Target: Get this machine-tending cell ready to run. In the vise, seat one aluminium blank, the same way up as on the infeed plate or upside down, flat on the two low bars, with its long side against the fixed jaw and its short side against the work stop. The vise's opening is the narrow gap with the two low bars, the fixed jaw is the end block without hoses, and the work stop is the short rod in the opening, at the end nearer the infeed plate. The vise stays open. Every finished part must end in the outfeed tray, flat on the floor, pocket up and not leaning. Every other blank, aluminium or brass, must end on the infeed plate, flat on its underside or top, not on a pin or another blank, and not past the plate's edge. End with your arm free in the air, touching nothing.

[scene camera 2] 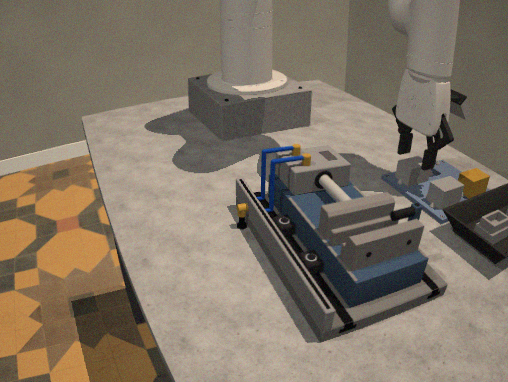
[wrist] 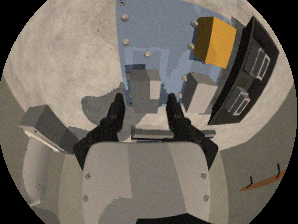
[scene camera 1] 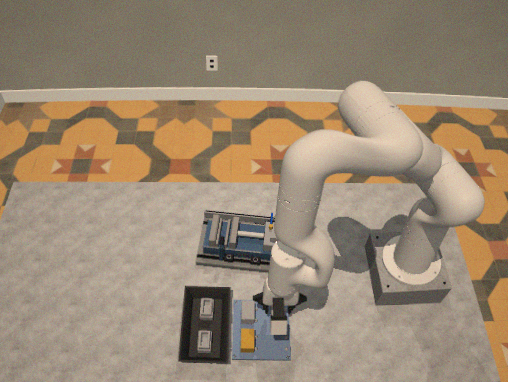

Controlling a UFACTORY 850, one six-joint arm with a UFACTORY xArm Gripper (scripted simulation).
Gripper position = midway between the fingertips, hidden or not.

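Observation:
My gripper (scene camera 2: 415,160) is visible, as it is in scene camera 1 (scene camera 1: 277,309) and the wrist view (wrist: 145,100). Also visible: a vise (scene camera 1: 243,243), a grey rail (scene camera 2: 324,317), a brass blank (wrist: 214,42), an aluminium blank (scene camera 2: 409,170) and an aluminium blank (scene camera 2: 444,192).

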